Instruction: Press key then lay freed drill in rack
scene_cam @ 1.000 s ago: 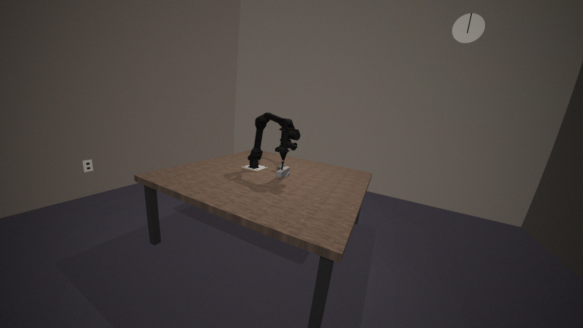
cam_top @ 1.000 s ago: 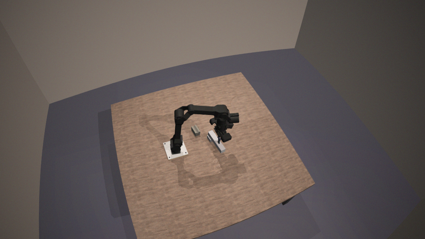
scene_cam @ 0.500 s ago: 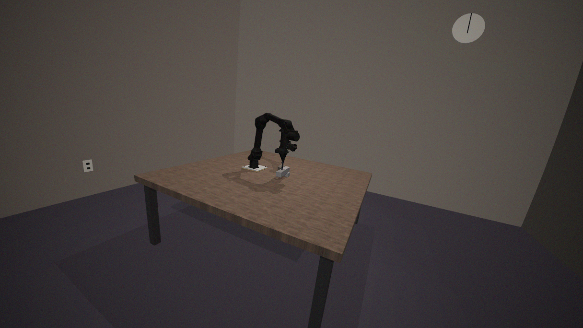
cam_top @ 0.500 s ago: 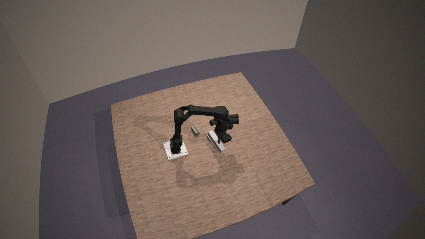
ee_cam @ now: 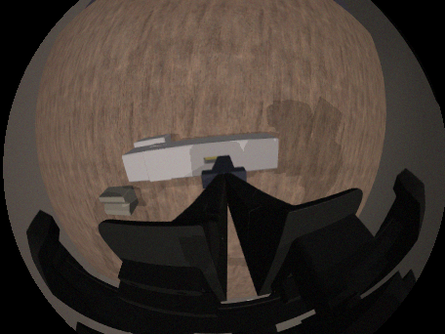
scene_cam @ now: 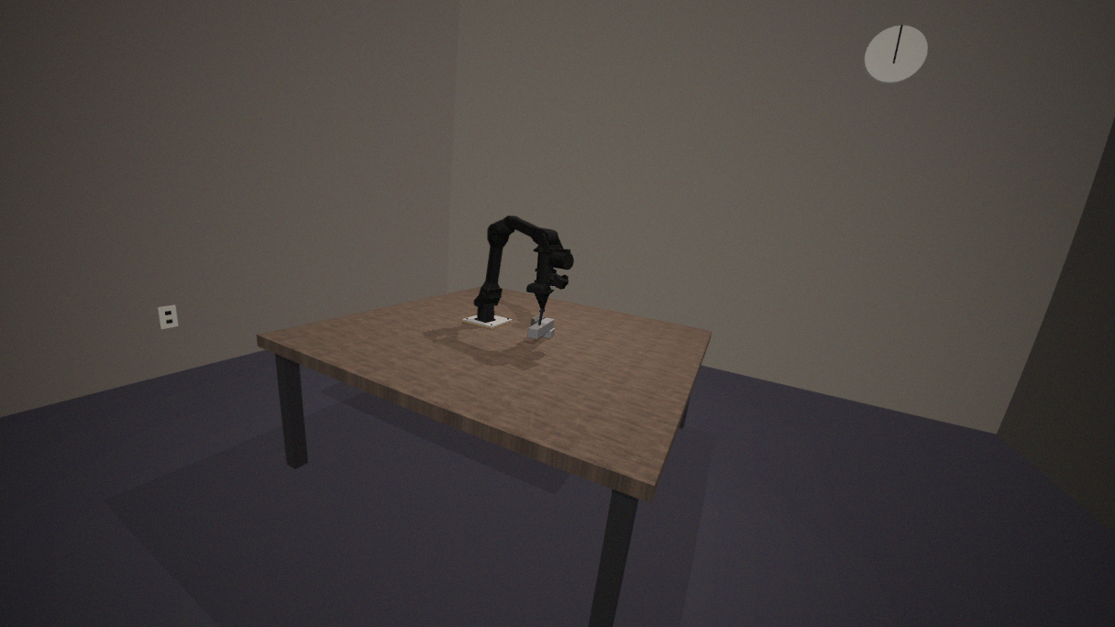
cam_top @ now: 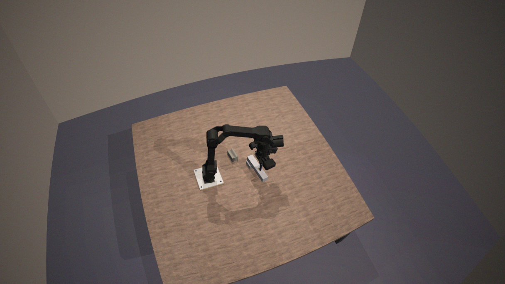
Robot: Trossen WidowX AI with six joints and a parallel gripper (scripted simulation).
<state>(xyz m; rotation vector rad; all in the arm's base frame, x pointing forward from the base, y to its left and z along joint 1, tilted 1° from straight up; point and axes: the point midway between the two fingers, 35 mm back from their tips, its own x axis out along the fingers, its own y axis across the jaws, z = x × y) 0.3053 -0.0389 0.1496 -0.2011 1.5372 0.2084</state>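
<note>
Now: gripper tip 3 cm above the dark key. The rest, counted from my gripper tip: pale grey sleeve: 9 cm below, 3 cm to the left, 1 cm behind; yellow drill: 8 cm below, 5 cm to the left, 2 cm behind; grey rack: 17 cm to the left, 13 cm behind, 11 cm below.
</note>
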